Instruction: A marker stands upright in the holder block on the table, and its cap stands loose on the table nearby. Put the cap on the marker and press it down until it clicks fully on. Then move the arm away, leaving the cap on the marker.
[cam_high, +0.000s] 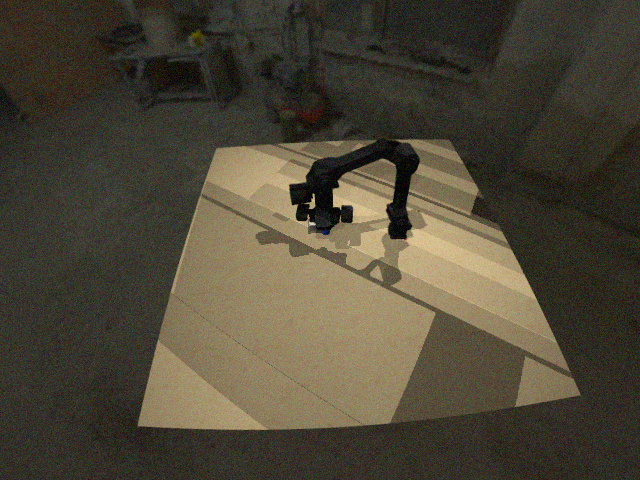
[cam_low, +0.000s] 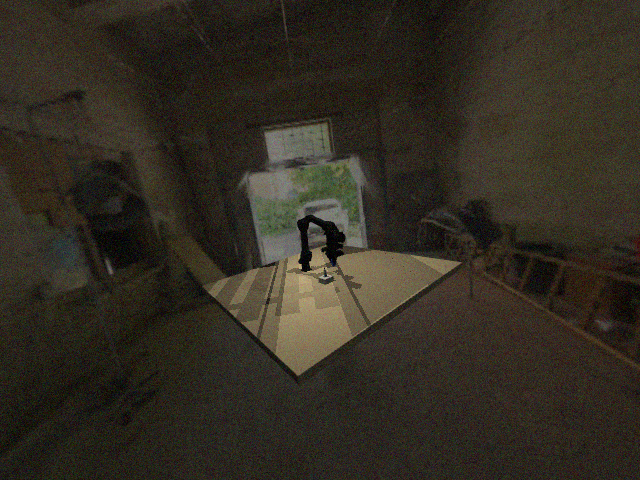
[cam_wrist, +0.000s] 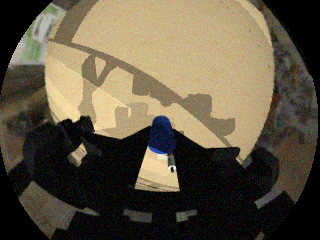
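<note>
My gripper tip is 3 cm short of the pale holder block, 10 cm to the left of it and 7 cm above it. From my gripper tip the other things lie so: blue cap 1 cm above.
</note>
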